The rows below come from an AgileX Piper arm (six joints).
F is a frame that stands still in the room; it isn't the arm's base.
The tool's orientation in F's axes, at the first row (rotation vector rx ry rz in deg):
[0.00 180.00 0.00]
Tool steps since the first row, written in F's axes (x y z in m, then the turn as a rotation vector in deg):
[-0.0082 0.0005 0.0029 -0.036 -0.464 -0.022]
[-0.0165 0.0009 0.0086 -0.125 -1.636 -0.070]
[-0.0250 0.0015 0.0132 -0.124 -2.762 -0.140]
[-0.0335 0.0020 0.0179 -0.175 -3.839 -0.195]
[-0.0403 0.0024 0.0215 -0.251 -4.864 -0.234]
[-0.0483 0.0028 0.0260 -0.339 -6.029 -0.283]
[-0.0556 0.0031 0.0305 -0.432 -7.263 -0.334]
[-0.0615 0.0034 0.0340 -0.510 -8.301 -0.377]
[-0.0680 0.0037 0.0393 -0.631 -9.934 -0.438]
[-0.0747 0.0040 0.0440 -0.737 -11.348 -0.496]
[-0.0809 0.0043 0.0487 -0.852 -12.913 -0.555]
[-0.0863 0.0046 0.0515 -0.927 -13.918 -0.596]
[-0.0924 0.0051 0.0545 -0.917 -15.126 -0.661]
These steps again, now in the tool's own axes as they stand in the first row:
[0.0082 0.0005 -0.0029 0.036 -0.464 0.022]
[0.0165 0.0009 -0.0086 0.125 -1.636 0.070]
[0.0250 0.0015 -0.0132 0.124 -2.762 0.140]
[0.0335 0.0020 -0.0179 0.175 -3.839 0.195]
[0.0403 0.0024 -0.0215 0.251 -4.864 0.234]
[0.0483 0.0028 -0.0260 0.339 -6.029 0.283]
[0.0556 0.0031 -0.0305 0.432 -7.263 0.334]
[0.0615 0.0034 -0.0340 0.510 -8.301 0.377]
[0.0680 0.0037 -0.0393 0.631 -9.934 0.438]
[0.0747 0.0040 -0.0440 0.737 -11.348 0.496]
[0.0809 0.0043 -0.0487 0.852 -12.913 0.555]
[0.0863 0.0046 -0.0515 0.927 -13.918 0.596]
[0.0924 0.0051 -0.0545 0.917 -15.126 0.661]

